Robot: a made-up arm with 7 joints.
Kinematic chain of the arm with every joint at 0, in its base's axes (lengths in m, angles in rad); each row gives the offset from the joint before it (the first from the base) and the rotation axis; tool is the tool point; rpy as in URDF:
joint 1: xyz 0 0 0.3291 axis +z
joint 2: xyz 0 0 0 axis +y
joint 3: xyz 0 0 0.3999 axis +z
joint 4: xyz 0.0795 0 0 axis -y
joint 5: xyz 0.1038 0 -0.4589 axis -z
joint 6: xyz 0 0 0 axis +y
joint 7: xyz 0.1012 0 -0.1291 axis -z
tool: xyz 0 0 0 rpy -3.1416 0 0
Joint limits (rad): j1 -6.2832..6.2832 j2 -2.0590..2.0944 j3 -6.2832..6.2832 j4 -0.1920..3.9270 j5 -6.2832..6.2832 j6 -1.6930..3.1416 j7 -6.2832..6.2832
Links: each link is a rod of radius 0.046 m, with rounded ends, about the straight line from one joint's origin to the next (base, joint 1, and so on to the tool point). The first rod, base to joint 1, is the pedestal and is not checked.
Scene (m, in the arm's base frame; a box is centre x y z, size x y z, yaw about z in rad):
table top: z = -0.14
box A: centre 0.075 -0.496 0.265 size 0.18 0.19 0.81 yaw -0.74
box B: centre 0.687 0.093 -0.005 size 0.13 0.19 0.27 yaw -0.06
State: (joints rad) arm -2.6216 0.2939 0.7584 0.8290 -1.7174 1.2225 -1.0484
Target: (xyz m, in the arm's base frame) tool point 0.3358 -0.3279 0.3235
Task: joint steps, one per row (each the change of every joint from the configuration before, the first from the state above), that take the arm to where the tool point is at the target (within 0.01 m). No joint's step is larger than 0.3 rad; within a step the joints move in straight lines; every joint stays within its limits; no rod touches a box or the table.
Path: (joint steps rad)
1: -0.1174 -0.0630 0.1322 -0.2702 -0.2116 0.0074 -0.0820
2: -0.1174 -0.0630 0.1323 -0.2703 -0.2116 0.0074 -0.0820
3: -0.1174 -0.0631 0.1322 -0.2702 -0.2116 0.0074 -0.0820
4: 0.2724 -0.0356 -0.0188 -0.0180 0.1291 -0.0399 -0.1303
5: 0.2724 -0.0356 -0.0188 -0.0180 0.1290 -0.0399 -0.1303
6: 0.2724 -0.0356 -0.0188 -0.0181 0.1290 -0.0400 -0.1302
7: 0.2725 -0.0356 -0.0188 -0.0180 0.1290 -0.0399 -0.1303
8: 0.0126 -0.0541 0.0848 0.1890 0.0890 0.1218 0.2557
9: 0.0127 -0.0541 0.0848 0.1891 0.0890 0.1218 0.2557
10: 0.0127 -0.0541 0.0848 0.1890 0.0890 0.1218 0.2557

